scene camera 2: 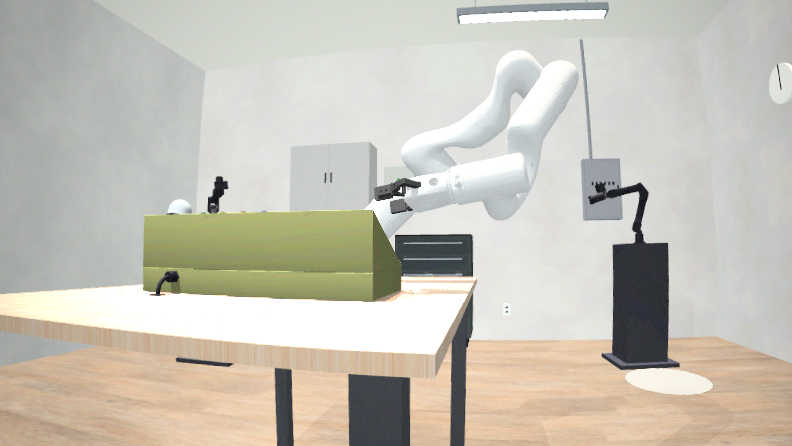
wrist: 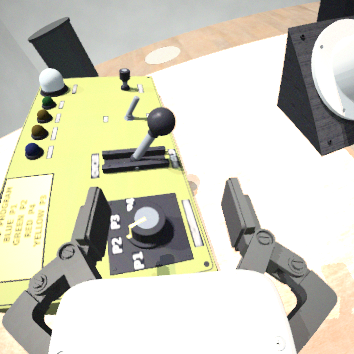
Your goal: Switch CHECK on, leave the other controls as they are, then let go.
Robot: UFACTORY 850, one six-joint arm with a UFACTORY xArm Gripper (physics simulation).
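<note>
The yellow-green control console (scene camera 2: 257, 241) (wrist: 75, 172) stands on the table. In the wrist view it carries a small metal toggle (wrist: 132, 108), a small black-capped control (wrist: 124, 79), a ball-topped lever (wrist: 161, 121) in a black slot and a rotary knob (wrist: 148, 221) marked P1 to P4. The small label plates are unreadable, so I cannot tell which control is CHECK. My gripper (scene camera 2: 391, 200) (wrist: 164, 194) is open and empty. In the scene view it is above and beside the console's right end; in the wrist view the rotary knob shows between the fingers.
A white dome (scene camera 2: 180, 207) (wrist: 52, 81) and several coloured lamps line the console's far left side, near a printed status card (wrist: 25, 230). The robot's black base block (wrist: 307, 95) stands to the right in the wrist view. A black cable (scene camera 2: 164, 281) leaves the console's side.
</note>
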